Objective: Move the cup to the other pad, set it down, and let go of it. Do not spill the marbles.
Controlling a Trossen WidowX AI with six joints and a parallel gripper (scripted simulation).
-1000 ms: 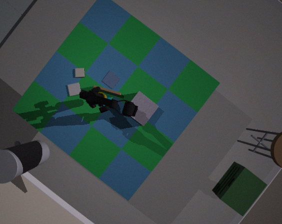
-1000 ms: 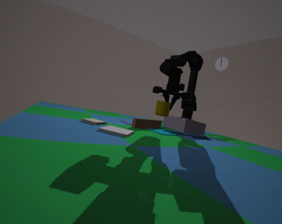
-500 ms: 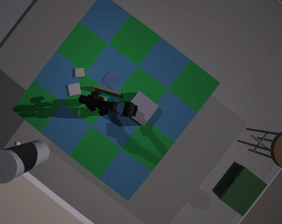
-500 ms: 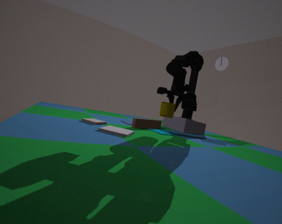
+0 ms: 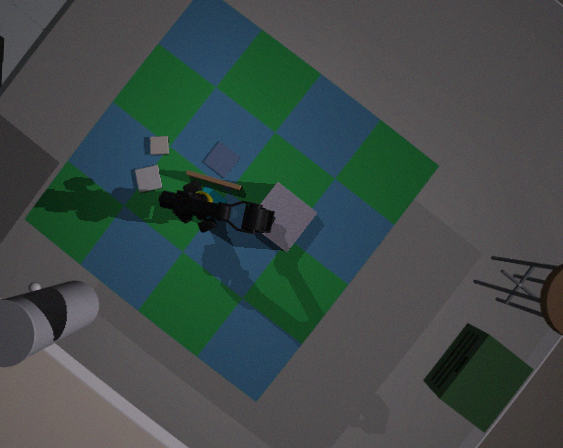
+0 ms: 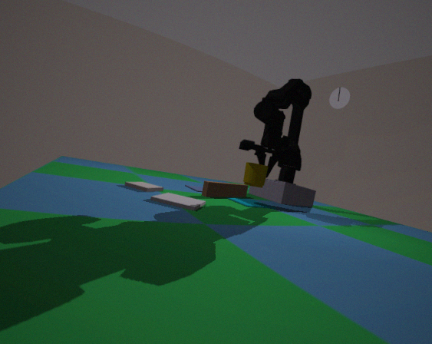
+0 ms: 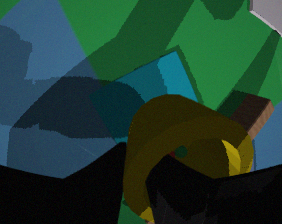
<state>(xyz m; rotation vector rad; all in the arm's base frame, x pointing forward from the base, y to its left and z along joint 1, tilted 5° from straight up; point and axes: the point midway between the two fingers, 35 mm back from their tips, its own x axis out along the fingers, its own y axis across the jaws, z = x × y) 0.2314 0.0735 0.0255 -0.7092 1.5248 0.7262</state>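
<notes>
My gripper tip is now 2 cm short of the teal pad, 2 cm to the left of it and 10 cm above it. Also, from my gripper tip: purple pad: 6 cm ahead, 21 cm to the right, 10 cm below; yellow cup: 2 cm ahead, 2 cm to the right; wooden block: 4 cm ahead, 11 cm to the right, 8 cm below.
</notes>
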